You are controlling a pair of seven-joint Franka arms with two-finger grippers.
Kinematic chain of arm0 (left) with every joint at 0, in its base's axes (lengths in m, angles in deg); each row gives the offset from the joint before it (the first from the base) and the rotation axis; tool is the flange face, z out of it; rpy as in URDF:
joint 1: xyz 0 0 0.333 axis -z
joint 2: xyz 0 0 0 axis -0.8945 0.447 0
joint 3: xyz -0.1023 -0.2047 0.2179 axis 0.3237 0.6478 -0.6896
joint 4: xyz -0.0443 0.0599 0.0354 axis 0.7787 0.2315 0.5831
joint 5: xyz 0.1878 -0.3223 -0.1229 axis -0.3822 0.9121 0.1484
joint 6: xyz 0 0 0 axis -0.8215 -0.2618 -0.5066
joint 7: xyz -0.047 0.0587 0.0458 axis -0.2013 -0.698 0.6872
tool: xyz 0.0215 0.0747 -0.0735 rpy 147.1 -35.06 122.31
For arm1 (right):
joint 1: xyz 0 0 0.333 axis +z
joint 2: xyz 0 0 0 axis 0.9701 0.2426 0
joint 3: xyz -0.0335 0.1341 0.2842 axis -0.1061 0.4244 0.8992
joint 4: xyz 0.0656 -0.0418 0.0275 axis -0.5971 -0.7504 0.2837
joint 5: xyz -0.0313 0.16 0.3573 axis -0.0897 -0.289 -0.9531
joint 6: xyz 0 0 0 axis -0.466 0.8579 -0.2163
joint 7: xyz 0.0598 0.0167 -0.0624 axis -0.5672 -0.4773 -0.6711
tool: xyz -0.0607 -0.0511 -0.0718 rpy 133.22 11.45 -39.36
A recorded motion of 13 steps. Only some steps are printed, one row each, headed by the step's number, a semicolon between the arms.
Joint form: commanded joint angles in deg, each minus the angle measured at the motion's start. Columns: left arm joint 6, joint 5, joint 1, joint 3, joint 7, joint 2, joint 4; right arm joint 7, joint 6, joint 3, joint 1, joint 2, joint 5, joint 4.
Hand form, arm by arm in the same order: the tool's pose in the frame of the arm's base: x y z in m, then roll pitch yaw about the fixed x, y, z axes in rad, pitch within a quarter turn. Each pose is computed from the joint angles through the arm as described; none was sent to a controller.
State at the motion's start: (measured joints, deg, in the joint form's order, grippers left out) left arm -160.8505 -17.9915 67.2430 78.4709 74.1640 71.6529 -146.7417; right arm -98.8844 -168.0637 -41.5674 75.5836 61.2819 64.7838 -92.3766
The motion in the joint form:
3: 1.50 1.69 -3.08 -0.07 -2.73 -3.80 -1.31; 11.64 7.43 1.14 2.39 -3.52 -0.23 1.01
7: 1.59 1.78 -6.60 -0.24 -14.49 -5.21 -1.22; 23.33 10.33 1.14 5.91 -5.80 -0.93 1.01
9: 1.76 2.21 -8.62 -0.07 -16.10 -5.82 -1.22; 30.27 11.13 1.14 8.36 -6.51 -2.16 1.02
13: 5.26 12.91 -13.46 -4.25 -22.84 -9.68 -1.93; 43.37 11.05 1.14 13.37 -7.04 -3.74 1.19
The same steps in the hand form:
3: 0.6215 -0.2258 0.5098 -3.0887 -0.0144 0.6859; 0.6246 0.0220 0.2109 -3.0469 0.1599 0.5597
7: 0.6301 -0.1859 0.5254 -3.0986 -0.0243 0.5458; 0.6203 0.0607 0.2324 -3.0695 0.1832 0.4084
9: 0.6332 -0.1659 0.5320 -3.1059 -0.0245 0.5515; 0.6166 0.0880 0.2393 -3.0766 0.1891 0.3163
13: 0.6272 -0.0919 0.5580 3.0944 0.0926 0.6008; 0.6082 0.1431 0.2464 -3.1006 0.1865 0.1558

